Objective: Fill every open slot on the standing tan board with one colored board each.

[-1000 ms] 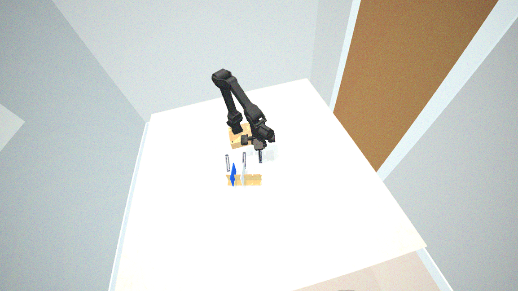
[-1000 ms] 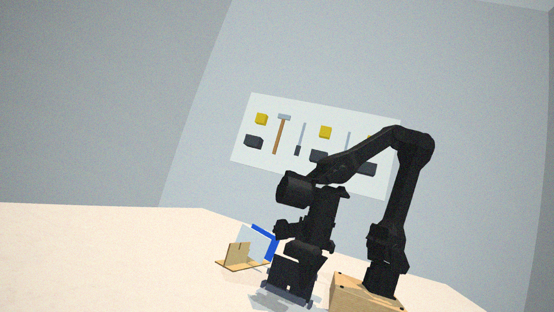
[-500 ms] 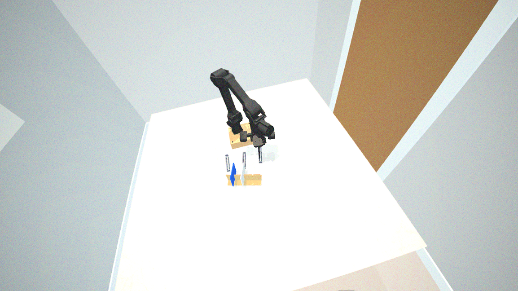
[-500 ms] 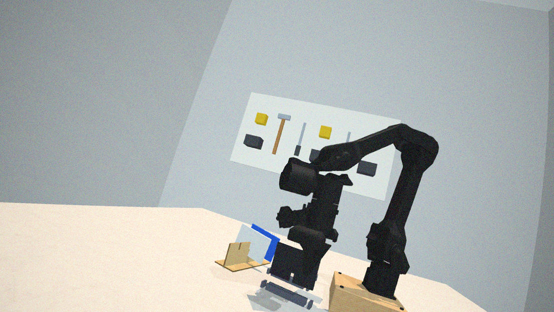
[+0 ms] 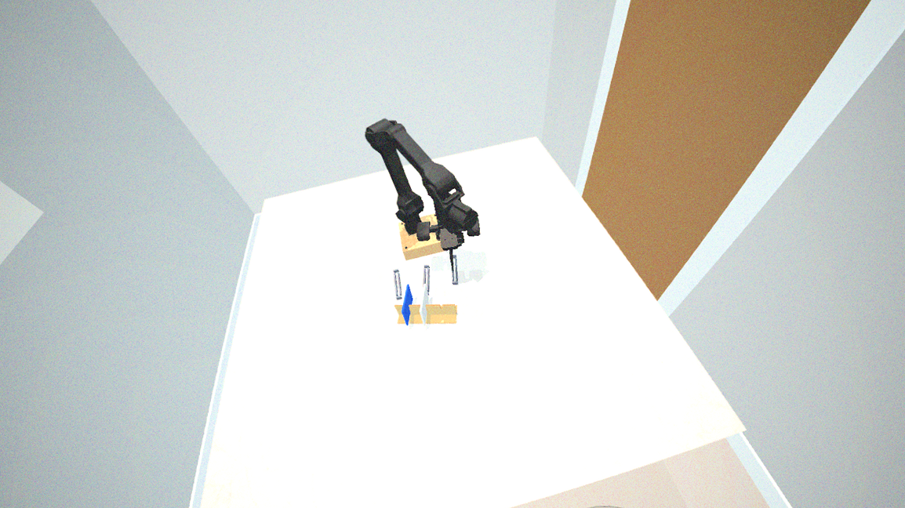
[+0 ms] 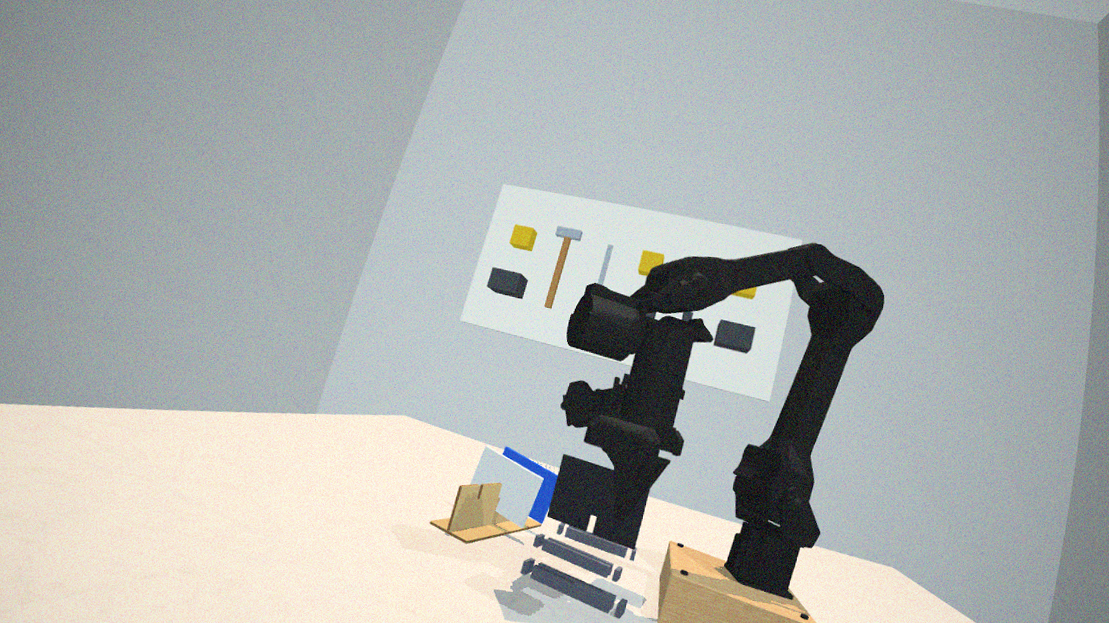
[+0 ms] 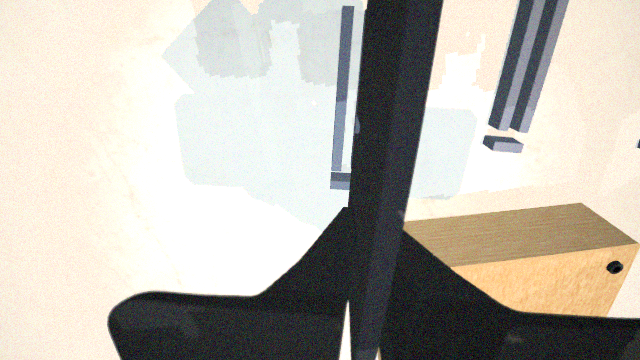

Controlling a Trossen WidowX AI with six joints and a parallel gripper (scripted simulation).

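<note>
My gripper tip is 150 mm to the left of the tan board, 140 mm short of it and 70 mm above it. The rest, counted from my gripper tip: blue board (200 mm to the right, 120 mm ahead, 40 mm below); then black board (30 mm ahead, 10 mm to the right).
</note>
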